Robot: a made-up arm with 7 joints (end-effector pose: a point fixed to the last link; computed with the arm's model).
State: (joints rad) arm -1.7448 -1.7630 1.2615 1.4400 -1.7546 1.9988 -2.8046
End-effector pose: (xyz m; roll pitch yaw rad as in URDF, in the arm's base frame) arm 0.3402 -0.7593 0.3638 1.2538 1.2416 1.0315
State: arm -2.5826 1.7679 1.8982 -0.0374 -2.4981 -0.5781 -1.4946
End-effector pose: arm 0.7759 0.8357 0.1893 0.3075 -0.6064 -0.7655
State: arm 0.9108 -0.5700 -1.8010 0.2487 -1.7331 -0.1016 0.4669
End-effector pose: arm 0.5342 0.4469 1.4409 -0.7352 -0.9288 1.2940
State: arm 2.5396 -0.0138 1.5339 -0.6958 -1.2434 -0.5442 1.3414
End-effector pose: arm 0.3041 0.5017 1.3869 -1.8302 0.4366 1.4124
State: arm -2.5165 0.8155 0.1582 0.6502 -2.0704 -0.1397 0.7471
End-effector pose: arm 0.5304 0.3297 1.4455 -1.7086 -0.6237 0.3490
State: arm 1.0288 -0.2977 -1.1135 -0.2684 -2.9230 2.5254 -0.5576
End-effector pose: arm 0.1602 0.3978 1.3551 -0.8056 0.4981 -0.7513
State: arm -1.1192 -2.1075 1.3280 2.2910 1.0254 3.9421 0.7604
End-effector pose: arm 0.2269 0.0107 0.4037 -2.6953 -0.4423 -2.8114
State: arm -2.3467 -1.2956 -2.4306 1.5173 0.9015 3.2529 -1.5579
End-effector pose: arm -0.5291 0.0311 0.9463 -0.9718 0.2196 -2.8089
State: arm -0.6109 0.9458 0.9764 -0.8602 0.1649 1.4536 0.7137
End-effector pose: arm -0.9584 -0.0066 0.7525 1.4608 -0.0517 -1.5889
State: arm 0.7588 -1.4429 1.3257 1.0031 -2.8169 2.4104 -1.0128
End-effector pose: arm 0.2695 0.7804 0.6632 1.6141 0.8566 -2.1137
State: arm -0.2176 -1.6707 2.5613 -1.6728 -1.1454 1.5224 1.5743
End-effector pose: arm 0.1044 -0.5332 0.0574 -2.5791 0.0595 2.5132
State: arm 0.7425 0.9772 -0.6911 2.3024 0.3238 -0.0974 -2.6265
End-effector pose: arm 0.4285 -0.2036 0.7809 2.3178 -0.3515 3.1209
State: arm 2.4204 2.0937 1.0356 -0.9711 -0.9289 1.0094 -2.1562
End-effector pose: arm 0.7155 0.1519 -0.2010 -1.8566 0.0569 -1.5447
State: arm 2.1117 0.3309 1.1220 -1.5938 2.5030 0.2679 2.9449
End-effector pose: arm 0.8274 -0.1771 0.8361 -2.7969 0.0240 -2.7473
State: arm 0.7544 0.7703 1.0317 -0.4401 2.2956 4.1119 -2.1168
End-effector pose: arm -0.5180 -0.6872 0.9548 -1.4828 -0.4693 -0.4703
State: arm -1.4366 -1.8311 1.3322 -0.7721 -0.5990 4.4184 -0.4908
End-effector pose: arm -0.3420 -0.8785 0.2493 -1.2829 0.4174 -0.3159
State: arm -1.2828 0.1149 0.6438 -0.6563 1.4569 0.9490 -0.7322
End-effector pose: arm -0.3888 0.2526 1.4927 0.9201 0.1452 3.0717
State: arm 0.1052 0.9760 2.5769 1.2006 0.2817 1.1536 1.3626
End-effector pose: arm -0.9379 0.1673 0.5539 -2.5127 -0.3385 1.3636
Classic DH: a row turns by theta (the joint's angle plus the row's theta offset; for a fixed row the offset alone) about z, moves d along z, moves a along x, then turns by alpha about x. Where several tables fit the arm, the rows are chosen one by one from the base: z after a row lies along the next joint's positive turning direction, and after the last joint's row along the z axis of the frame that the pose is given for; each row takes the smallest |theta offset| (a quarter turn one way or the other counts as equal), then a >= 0, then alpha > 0; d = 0 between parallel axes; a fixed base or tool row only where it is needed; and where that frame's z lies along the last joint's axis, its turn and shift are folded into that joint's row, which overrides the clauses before.
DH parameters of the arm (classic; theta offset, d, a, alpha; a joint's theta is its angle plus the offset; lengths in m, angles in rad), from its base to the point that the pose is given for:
joint 1: 0 0.47 0 1.5708
joint 2: 0 0.1 0 -1.5708
joint 3: 0 0.5 0.02 -1.5708
joint 4: 0 0.07 -0.03 1.5708
joint 5: 0 0.56 0 1.5708
joint 6: 1.5708 0.12 0.11 1.5708
joint 7: 0 0.02 0 0

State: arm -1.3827 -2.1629 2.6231 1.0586 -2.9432 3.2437 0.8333
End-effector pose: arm 0.0923 -0.8689 0.4044 0.5155 0.1237 3.0706
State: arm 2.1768 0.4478 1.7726 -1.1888 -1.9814 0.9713 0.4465
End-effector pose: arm 0.7973 0.1464 1.0170 -1.1671 0.2322 -0.2053
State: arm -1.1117 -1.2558 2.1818 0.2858 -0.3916 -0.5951 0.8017
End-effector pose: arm 0.5536 -0.8898 0.8678 -1.7472 0.3425 -0.3248
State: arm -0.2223 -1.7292 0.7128 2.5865 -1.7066 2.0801 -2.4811
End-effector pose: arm 0.1616 0.2843 0.2669 1.4342 0.2273 -2.5124
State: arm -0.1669 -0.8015 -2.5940 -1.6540 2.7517 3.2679 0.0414
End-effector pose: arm 0.6527 -0.1398 0.4768 -0.1527 -0.6020 -2.5069
